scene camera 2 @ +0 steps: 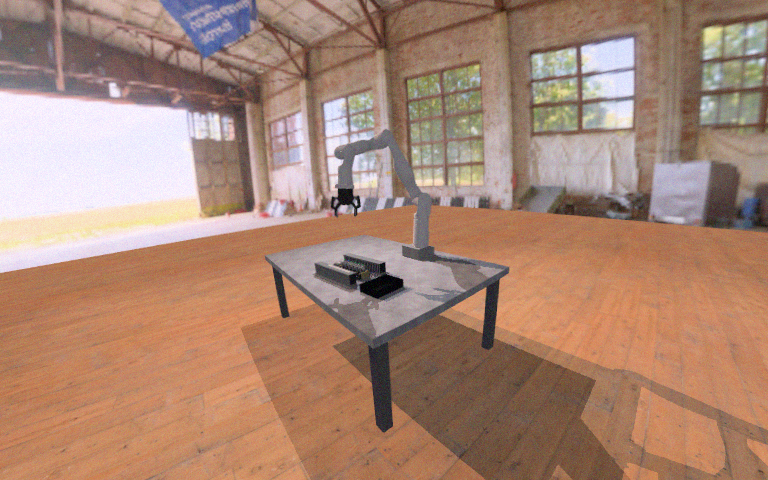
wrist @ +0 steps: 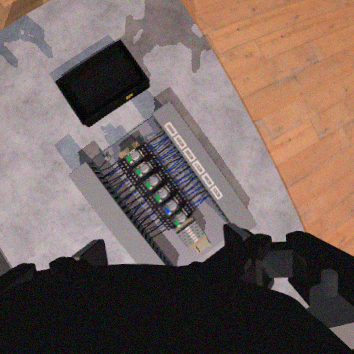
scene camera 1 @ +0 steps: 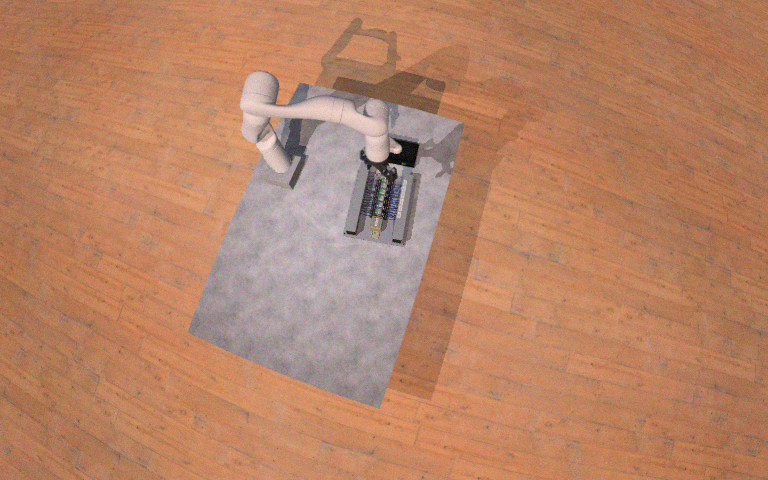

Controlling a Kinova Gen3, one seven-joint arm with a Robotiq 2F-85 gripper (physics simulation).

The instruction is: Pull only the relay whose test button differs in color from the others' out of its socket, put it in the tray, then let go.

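Pixels of known places: gripper, between the fingertips: (scene camera 2: 346, 216) (wrist: 164, 245) (scene camera 1: 378, 174); arm's base, origin of its link: (scene camera 2: 420, 246) (scene camera 1: 282, 164).
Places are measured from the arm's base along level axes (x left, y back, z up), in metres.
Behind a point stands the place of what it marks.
Several relays stand in a row in their sockets between two grey ducts. In the wrist view, the relay with the blue test button (wrist: 172, 207) @[x -0.060, y -0.489, z 0.007 m] is second from the row's lower-right end. The other relays' buttons are green, including the end relay (wrist: 180, 219) @[x -0.088, y -0.491, z 0.007 m] beside it. The black tray (scene camera 1: 411, 153) @[x 0.255, y -0.538, z -0.057 m] (scene camera 2: 390, 287) @[x 0.288, y -0.481, z -0.037 m] (wrist: 111, 108) @[x 0.177, y -0.476, z -0.047 m] lies beyond the row's opposite end; no relay can be made out in it. My gripper (scene camera 1: 377, 168) @[x -0.039, y -0.479, z 0.242 m] (scene camera 2: 346, 214) @[x -0.039, y -0.479, z 0.242 m] (wrist: 164, 245) @[x -0.039, y -0.479, z 0.242 m] is open and empty, pointing down high above the panel. In scene camera 1 the arm partly covers the tray.
Long grey ducts (wrist: 107, 215) @[x -0.014, y -0.374, z 0.003 m] (wrist: 205, 162) @[x -0.017, y -0.585, z 0.003 m] flank the relay row, with dark and blue wires between. A pale terminal block (wrist: 192, 235) @[x -0.134, y -0.495, z -0.013 m] stands past the end relay. The panel and tray rest on the grey table (scene camera 1: 305, 271) @[x -0.415, y -0.270, z -0.060 m] (scene camera 2: 441, 288) @[x 0.418, y -0.302, z -0.061 m]. The arm's base (scene camera 1: 283, 176) @[x -0.057, y -0.034, z 0.004 m] (scene camera 2: 417, 253) @[x 0.048, y -0.072, z -0.022 m] stands at the table's side.
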